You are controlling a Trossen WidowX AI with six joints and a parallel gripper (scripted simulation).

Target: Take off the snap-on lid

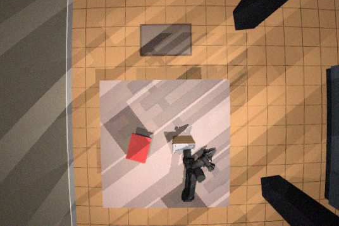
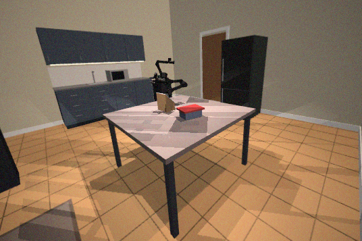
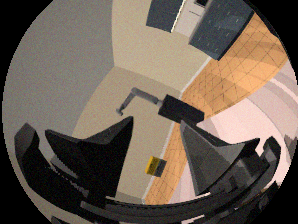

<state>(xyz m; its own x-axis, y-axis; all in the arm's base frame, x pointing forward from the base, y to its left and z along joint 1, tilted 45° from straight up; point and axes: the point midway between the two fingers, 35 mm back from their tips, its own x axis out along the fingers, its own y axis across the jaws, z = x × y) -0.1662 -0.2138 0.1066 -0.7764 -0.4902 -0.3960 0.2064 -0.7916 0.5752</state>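
Now: the red lid 610 mm ahead of my gripper tip, 280 mm below it and 40 mm to the left of it. The rest, counted from my gripper tip: storage box: 610 mm ahead, 330 mm below, 40 mm to the left.
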